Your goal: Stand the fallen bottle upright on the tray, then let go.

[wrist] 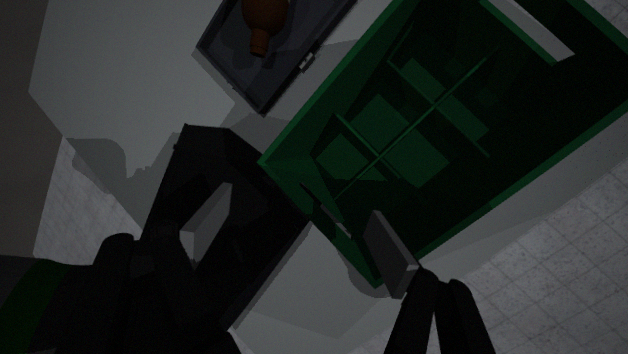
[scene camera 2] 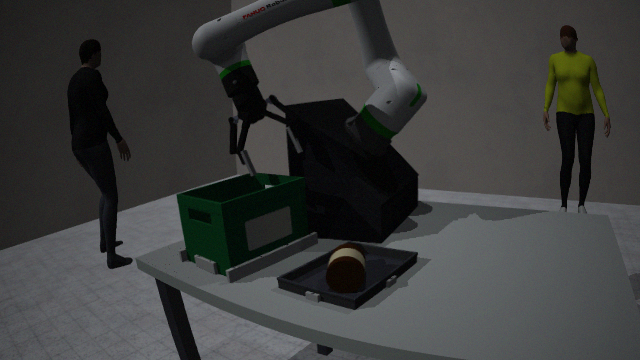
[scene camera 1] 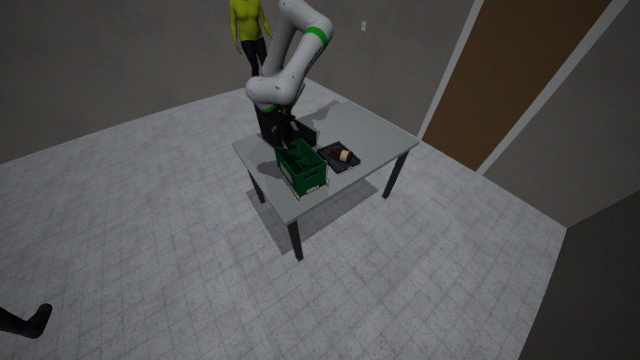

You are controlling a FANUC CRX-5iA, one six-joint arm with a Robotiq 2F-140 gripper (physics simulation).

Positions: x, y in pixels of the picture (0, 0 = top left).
Labels:
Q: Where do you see a brown bottle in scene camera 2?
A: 345, 273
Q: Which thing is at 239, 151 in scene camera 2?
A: My gripper.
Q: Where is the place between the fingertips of my gripper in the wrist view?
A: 302, 211

